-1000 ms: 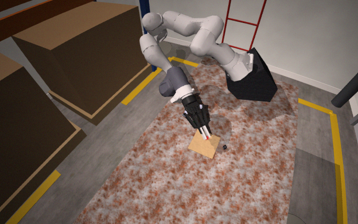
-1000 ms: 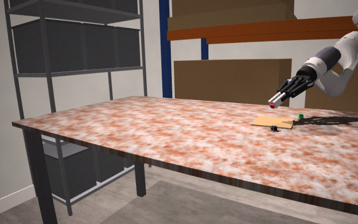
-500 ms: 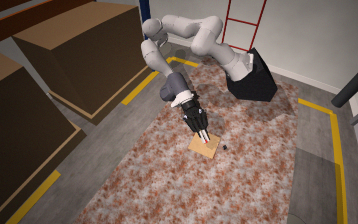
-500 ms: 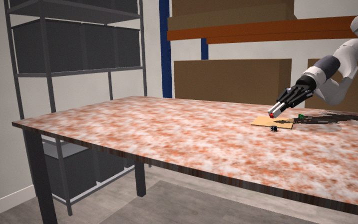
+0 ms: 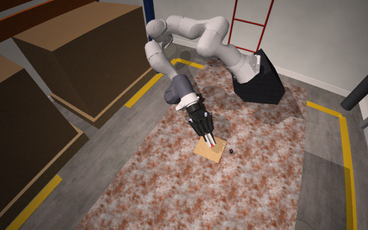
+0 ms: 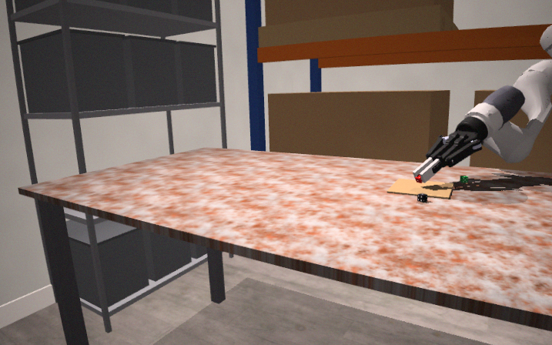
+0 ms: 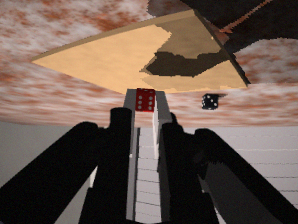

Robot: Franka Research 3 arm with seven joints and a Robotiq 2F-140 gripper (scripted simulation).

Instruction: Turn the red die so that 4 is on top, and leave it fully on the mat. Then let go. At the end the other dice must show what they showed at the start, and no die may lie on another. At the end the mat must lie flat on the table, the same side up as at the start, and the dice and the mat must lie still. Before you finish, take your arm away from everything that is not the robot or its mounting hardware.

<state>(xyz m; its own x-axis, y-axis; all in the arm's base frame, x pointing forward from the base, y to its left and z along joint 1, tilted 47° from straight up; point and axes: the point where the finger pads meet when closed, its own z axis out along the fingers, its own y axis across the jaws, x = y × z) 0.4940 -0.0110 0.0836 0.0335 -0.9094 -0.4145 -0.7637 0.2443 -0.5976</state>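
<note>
Now: hand 2 cm to the right of the red die, 2 cm above it and 1 cm short of it. From my hand the other things lie so: green die (9 cm to the right, 8 cm behind, 4 cm below); tan mat (4 cm below, 2 cm to the left, 1 cm ahead); black die (12 cm to the left, 4 cm below, 1 cm behind).
</note>
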